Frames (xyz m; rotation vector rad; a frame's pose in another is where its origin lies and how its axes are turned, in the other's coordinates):
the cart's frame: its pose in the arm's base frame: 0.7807 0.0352 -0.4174 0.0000 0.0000 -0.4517
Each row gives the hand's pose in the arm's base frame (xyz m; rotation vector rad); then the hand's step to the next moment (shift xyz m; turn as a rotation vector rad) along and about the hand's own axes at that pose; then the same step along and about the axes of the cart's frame.
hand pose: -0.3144 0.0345 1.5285 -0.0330 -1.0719 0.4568
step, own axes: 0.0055 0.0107 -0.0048 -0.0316 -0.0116 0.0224
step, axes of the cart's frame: -0.0032 0.0125 -0.0003 -0.0131 -0.0361 -0.0127
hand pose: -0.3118 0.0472 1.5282 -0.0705 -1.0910 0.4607
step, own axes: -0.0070 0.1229 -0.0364 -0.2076 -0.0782 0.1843
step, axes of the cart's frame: -0.0600 0.0981 -0.0571 -0.1112 -0.2579 -0.0657
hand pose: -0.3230 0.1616 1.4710 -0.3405 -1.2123 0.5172
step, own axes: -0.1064 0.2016 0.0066 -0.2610 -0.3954 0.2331
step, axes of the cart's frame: -0.1137 0.0672 -0.1859 0.0196 -0.5230 0.0701
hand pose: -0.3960 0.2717 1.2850 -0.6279 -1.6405 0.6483
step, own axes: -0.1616 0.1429 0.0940 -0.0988 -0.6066 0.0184
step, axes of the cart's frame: -0.0454 -0.0465 -0.2262 0.1858 -0.4605 0.3625
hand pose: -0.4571 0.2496 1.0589 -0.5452 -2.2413 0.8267
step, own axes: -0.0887 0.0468 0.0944 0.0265 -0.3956 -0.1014
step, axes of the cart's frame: 0.0242 -0.0504 -0.1258 0.0955 -0.2037 0.3419
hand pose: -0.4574 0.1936 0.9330 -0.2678 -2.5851 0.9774
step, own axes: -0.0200 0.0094 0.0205 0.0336 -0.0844 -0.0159
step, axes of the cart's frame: 0.0145 -0.0055 -0.0259 -0.0069 -0.0512 0.0764
